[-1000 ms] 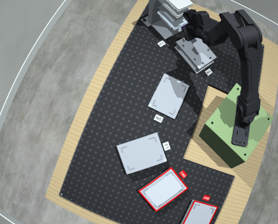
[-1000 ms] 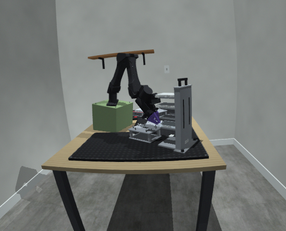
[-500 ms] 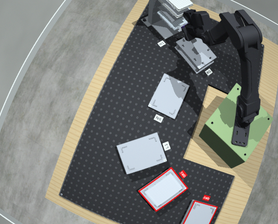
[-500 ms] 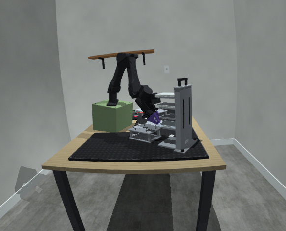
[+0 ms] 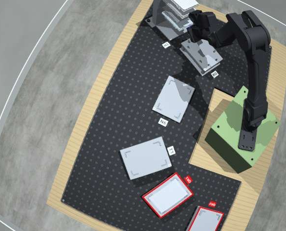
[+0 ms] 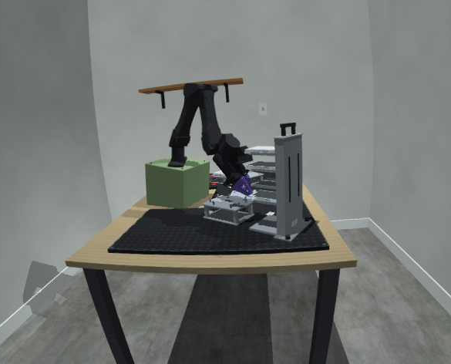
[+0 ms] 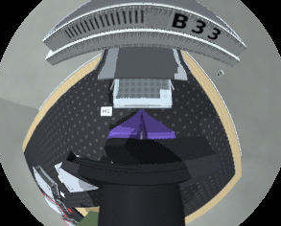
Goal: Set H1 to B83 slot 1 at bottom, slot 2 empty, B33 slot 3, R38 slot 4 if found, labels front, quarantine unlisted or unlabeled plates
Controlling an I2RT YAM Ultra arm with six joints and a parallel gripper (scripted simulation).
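Right now the regrip nest RG is 8 cm behind my hand, 7 cm to the left of it and 5 cm below it. Round my hand: plate hotel H1: 12 cm ahead, 10 cm to the right, 5 cm above; then landing nest L1: 57 cm to the left, 6 cm below, 5 cm ahead; then recovery nest N6: 31 cm to the left, 10 cm below.
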